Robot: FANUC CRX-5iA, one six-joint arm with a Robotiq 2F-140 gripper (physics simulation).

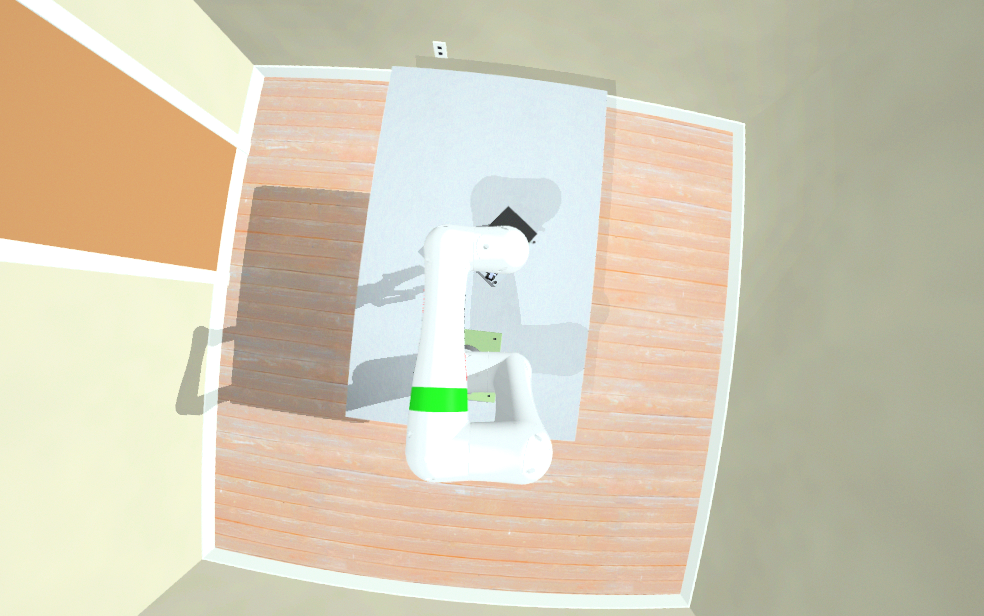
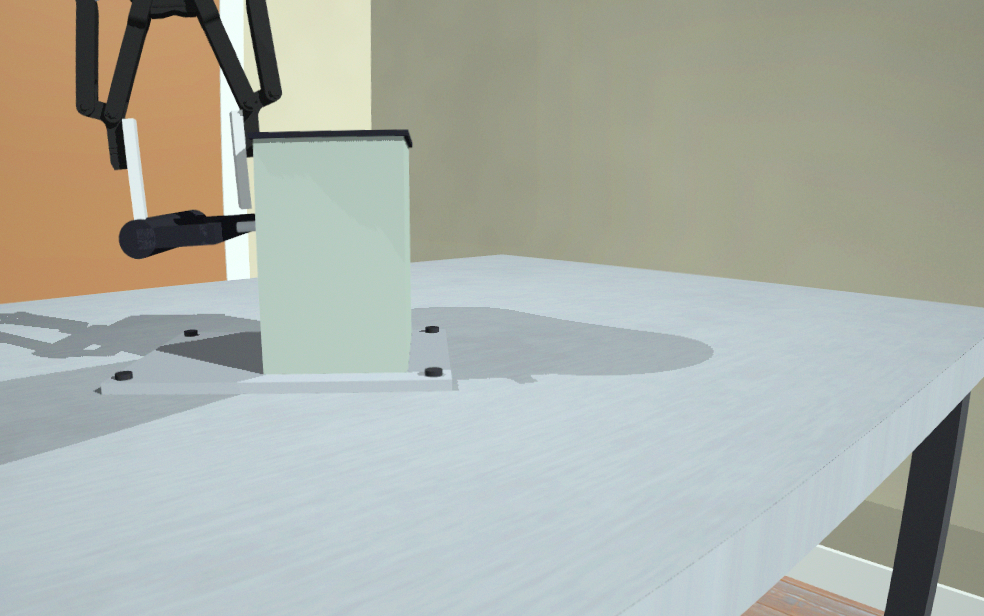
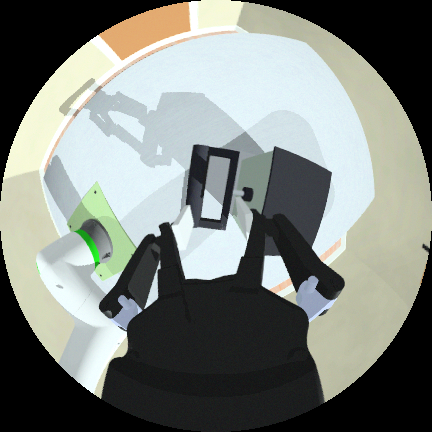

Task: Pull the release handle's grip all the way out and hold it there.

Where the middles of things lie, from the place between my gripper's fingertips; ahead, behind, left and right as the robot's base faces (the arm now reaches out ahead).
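Here is the bolted base plate (image 2: 210, 362), and measured from my hand it is 7 cm ahead and 11 cm below.
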